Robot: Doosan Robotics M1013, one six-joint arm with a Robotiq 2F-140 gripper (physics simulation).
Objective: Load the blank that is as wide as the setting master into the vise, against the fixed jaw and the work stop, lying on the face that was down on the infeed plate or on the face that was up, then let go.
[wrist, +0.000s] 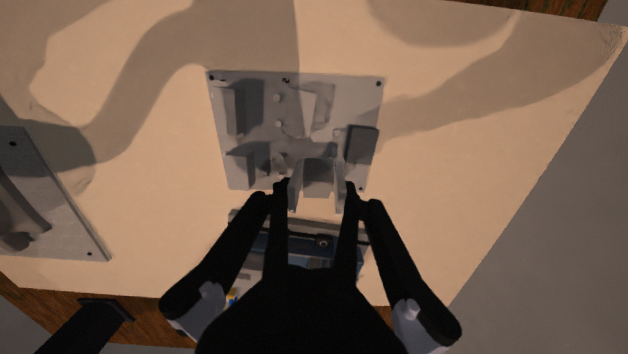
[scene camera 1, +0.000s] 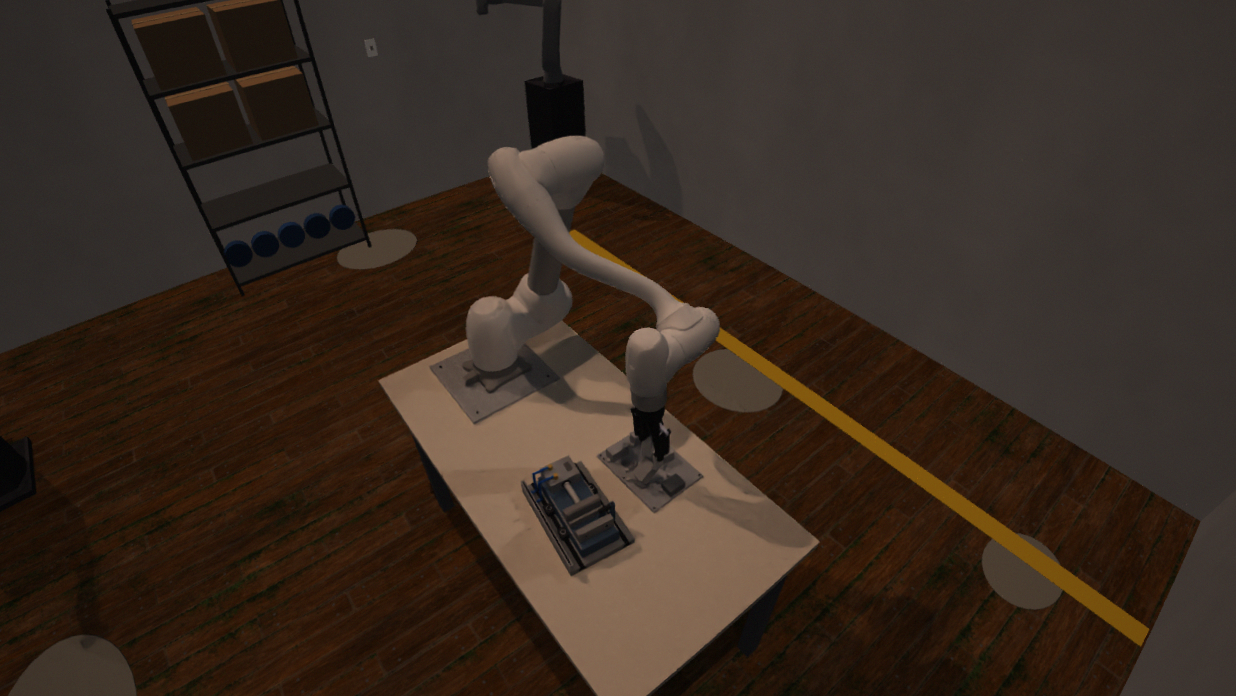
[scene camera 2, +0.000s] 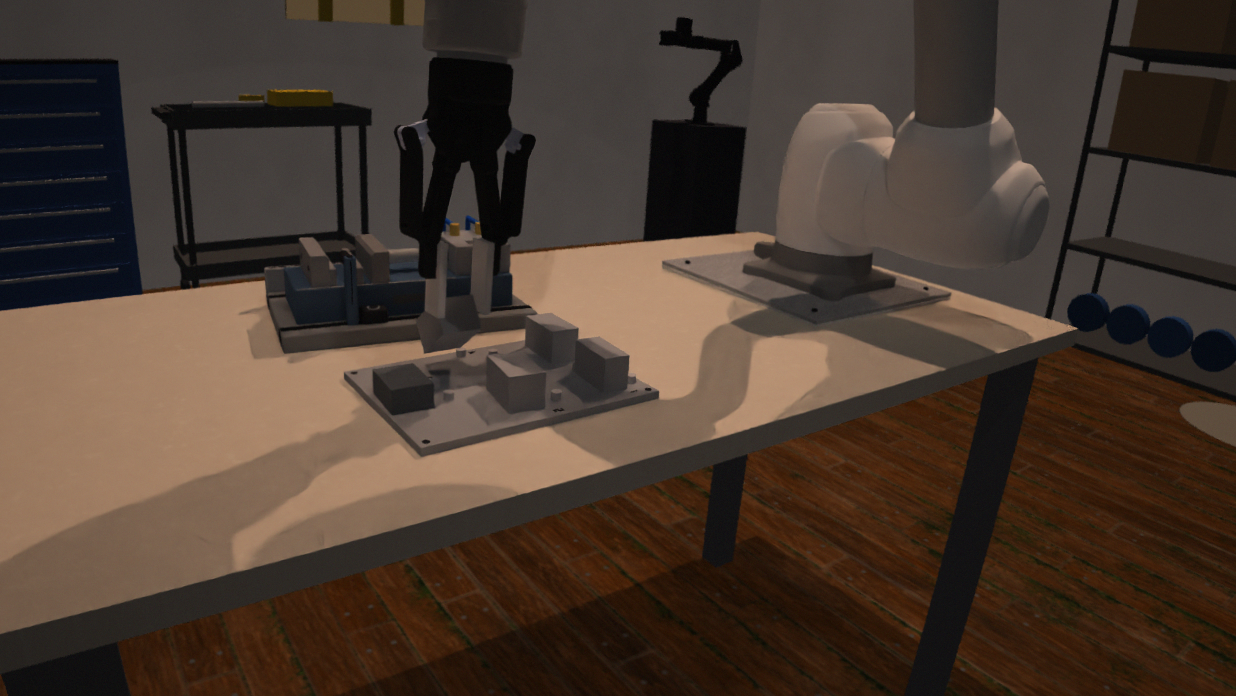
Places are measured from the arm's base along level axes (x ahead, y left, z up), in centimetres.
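Pixels of known places: gripper, fingertip midpoint: point(wrist: 318, 170) point(scene camera 1: 652, 461) point(scene camera 2: 457, 312); arm's base at its link origin: point(scene camera 1: 497, 368) point(scene camera 2: 818, 278).
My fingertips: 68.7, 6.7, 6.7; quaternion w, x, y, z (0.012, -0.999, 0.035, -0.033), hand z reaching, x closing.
Note:
Ahead of a thing's pixels: the offset from my fingertips to its middle, as dx, dy, dz. "spot": to the spot under its first point.
My gripper point(scene camera 1: 653, 455) point(scene camera 2: 458, 302) point(wrist: 318, 170) is shut on a light grey blank @[-0.2, -2.3, -1.9] point(scene camera 2: 448, 325) point(wrist: 318, 176). The blank looks tilted between the fingertips, raised above the back edge of the infeed plate @[-3.5, +2.4, -7.5] point(scene camera 1: 644, 493) point(scene camera 2: 432, 434) point(wrist: 352, 92). Three light blanks remain on the plate: one @[-12.6, -1.7, -5.3] point(scene camera 2: 550, 339) at the back, one @[-12.3, +7.3, -5.3] point(scene camera 2: 601, 363) at the right and one @[-2.4, +6.7, -5.3] point(scene camera 2: 515, 384) in front. A darker block @[+6.8, +1.7, -5.8] point(scene camera 1: 672, 484) point(scene camera 2: 403, 389) point(wrist: 362, 144), possibly the setting master, lies at the plate's left end in scene camera 2. The blue vise @[-5.1, -24.0, -2.9] point(scene camera 1: 581, 518) point(scene camera 2: 321, 298) stands behind, its jaws apart; the arm hides part of it in the wrist view.
Small pins @[-5.7, +8.8, -6.7] point(scene camera 2: 556, 395) point(wrist: 277, 97) stand up from the infeed plate between the blocks. A slim upright post @[+3.3, -18.3, -2.0] point(scene camera 2: 350, 289) stands at the vise's near side. Blue and yellow fittings @[spot: -16.2, -25.7, +1.5] point(scene camera 1: 543, 475) sit at the vise's other end. The robot's base plate point(scene camera 1: 475, 406) point(scene camera 2: 821, 309) is on the same table.

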